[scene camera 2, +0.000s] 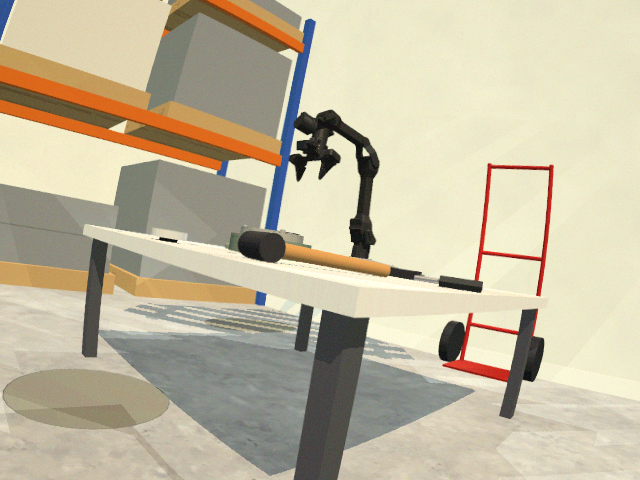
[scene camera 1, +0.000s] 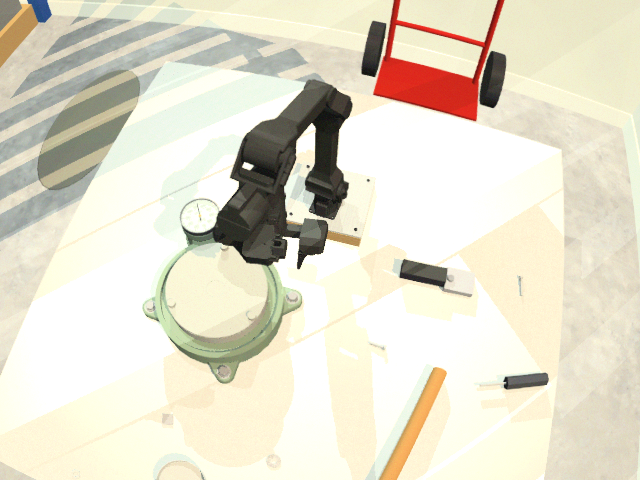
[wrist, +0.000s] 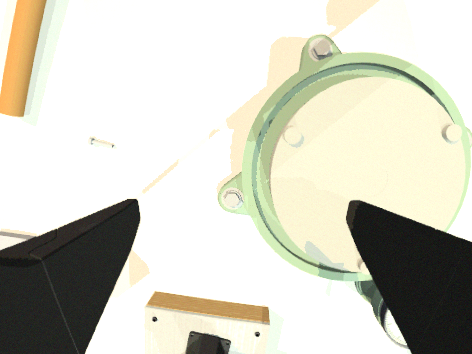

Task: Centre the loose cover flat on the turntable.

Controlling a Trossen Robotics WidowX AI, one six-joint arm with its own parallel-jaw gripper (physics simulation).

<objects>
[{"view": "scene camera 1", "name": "my gripper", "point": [273, 264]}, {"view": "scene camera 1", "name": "round cover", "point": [214, 296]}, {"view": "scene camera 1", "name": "dial gauge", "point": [197, 217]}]
</objects>
